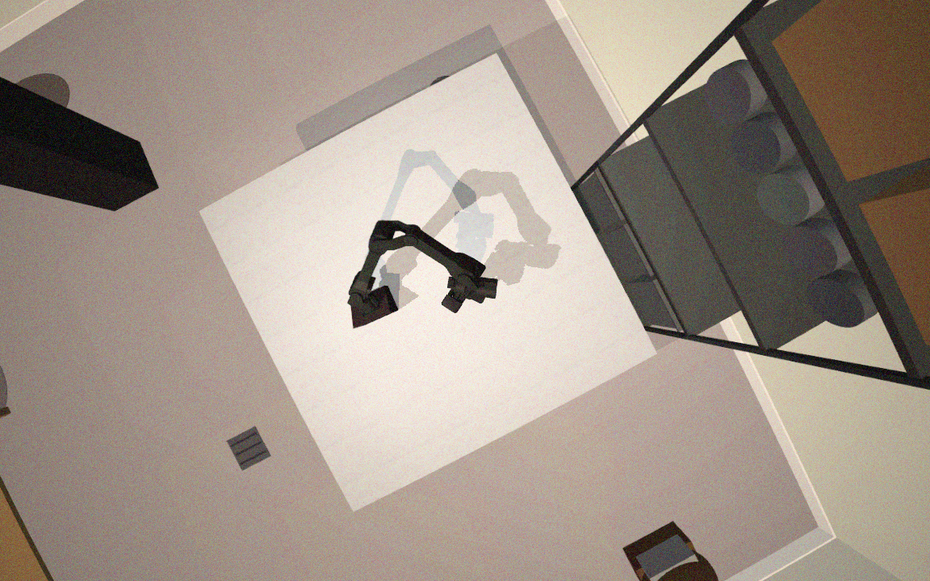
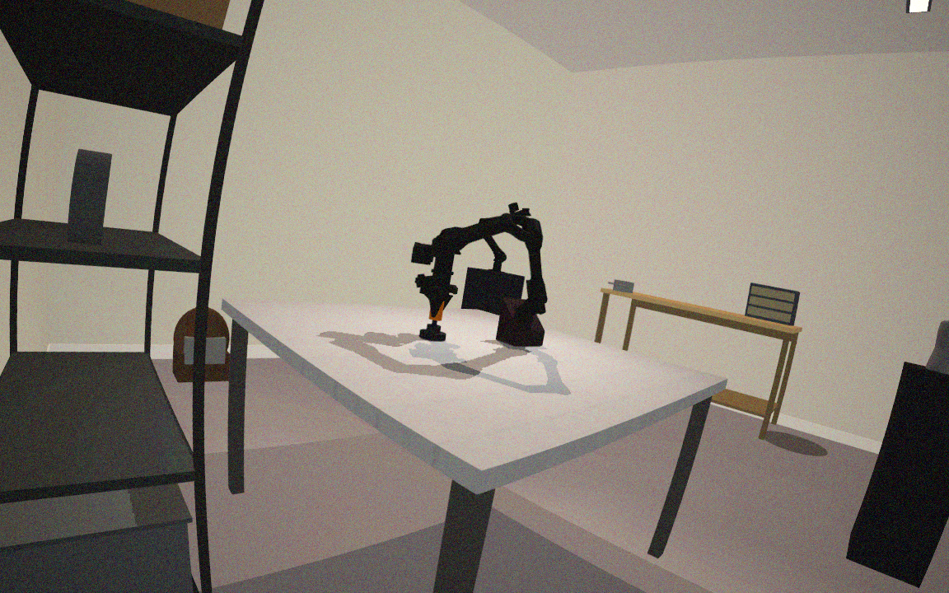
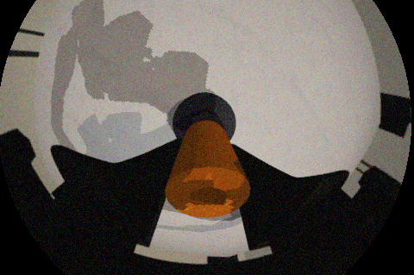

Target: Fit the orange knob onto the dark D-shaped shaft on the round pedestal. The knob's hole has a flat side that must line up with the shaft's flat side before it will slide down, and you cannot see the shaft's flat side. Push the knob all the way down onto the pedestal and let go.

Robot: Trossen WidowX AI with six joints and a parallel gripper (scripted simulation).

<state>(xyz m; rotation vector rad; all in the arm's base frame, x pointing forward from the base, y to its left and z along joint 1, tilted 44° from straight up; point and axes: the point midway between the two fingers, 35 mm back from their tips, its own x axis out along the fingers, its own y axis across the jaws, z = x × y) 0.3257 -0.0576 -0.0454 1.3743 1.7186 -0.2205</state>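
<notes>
Right now my gripper tip is 2 cm below the orange knob. From my gripper tip the other things lie so: dark round pedestal 4 cm below.
</notes>
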